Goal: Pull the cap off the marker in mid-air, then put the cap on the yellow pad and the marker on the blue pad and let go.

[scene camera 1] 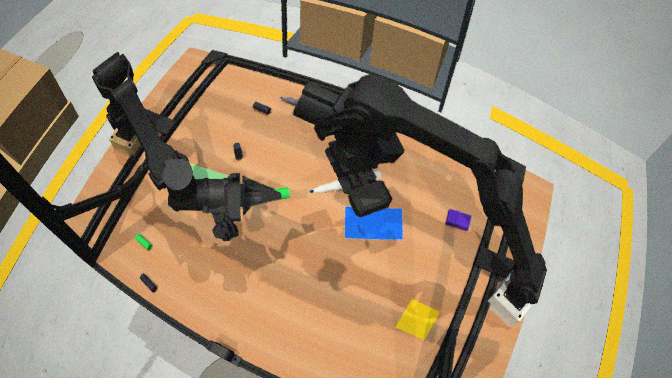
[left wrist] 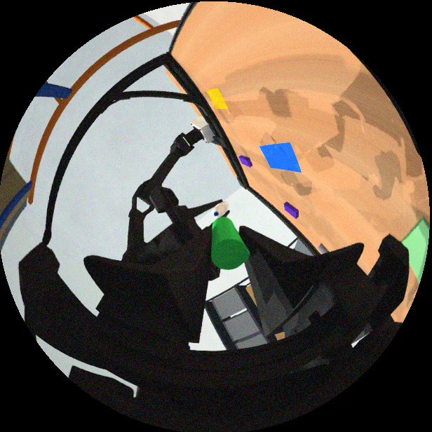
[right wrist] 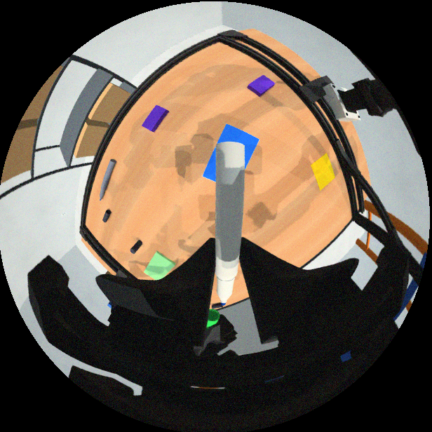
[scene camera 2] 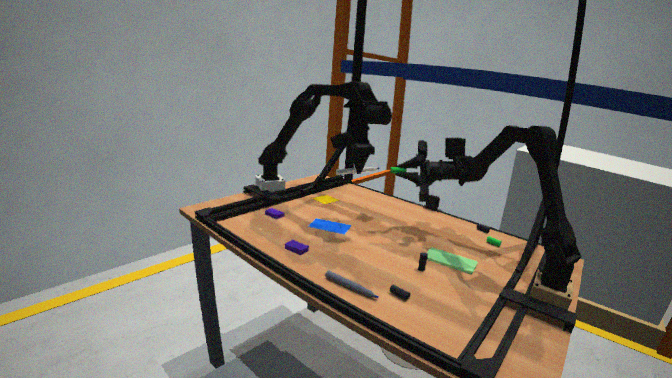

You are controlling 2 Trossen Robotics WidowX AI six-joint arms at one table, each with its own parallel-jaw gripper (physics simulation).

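Where they show: left gripper, between the fingertips: (scene camera 1: 280, 194) (scene camera 2: 395, 170); right gripper, between the fingertips: (scene camera 1: 344, 185) (scene camera 2: 358, 173); left arm's base, origin of its link: (scene camera 1: 128, 129) (scene camera 2: 554, 283); right arm's base, origin of its link: (scene camera 1: 518, 293) (scene camera 2: 270, 177).
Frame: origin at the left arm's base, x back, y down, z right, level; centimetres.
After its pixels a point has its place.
My left gripper (scene camera 1: 279, 193) {y -15.0, x -54.0, z 8.2 cm} (scene camera 2: 404, 170) {y -15.0, x -54.0, z 8.2 cm} (left wrist: 225, 231) is shut on the green cap (scene camera 1: 284, 193) {y -16.0, x -54.8, z 8.2 cm} (scene camera 2: 397, 170) {y -15.4, x -53.1, z 7.7 cm} (left wrist: 228, 247) (right wrist: 213, 317), held in mid-air. My right gripper (right wrist: 226, 242) is shut on the white and grey marker (scene camera 1: 326, 188) {y -15.3, x -61.0, z 4.1 cm} (scene camera 2: 364, 170) {y -14.5, x -61.5, z 1.8 cm} (left wrist: 221, 207) (right wrist: 230, 210). The marker's blue tip is bare and points toward the cap, with a gap between them. The blue pad (scene camera 1: 373, 230) {y 5.6, x -70.2, z -1.3 cm} (scene camera 2: 330, 226) {y 5.6, x -69.3, z -3.2 cm} (left wrist: 282, 157) (right wrist: 250, 143) and the yellow pad (scene camera 1: 418, 320) {y 5.6, x -87.2, z 15.6 cm} (scene camera 2: 326, 199) {y 5.6, x -86.7, z 15.5 cm} (left wrist: 217, 99) (right wrist: 323, 172) lie on the table. The right fingertips are partly hidden in scene camera 1.
Purple blocks (scene camera 1: 458, 220) (scene camera 2: 296, 247), a light green pad (scene camera 2: 452, 260) {y 4.8, x -28.7, z 2.5 cm}, a grey-blue pen (scene camera 2: 351, 285) {y 4.1, x -42.7, z -28.1 cm}, black caps (scene camera 1: 238, 151) {y 2.1, x -34.8, z -6.4 cm} (scene camera 1: 148, 282) {y 3.5, x -28.4, z 33.2 cm} (scene camera 2: 400, 292) {y 3.9, x -32.3, z -22.9 cm} and a loose green cap (scene camera 1: 144, 242) {y 3.5, x -22.5, z 24.7 cm} (scene camera 2: 494, 241) {y 4.1, x -21.3, z 23.6 cm} lie on the table. A black frame (scene camera 1: 270, 70) {y 3.7, x -28.6, z -35.0 cm} edges it.
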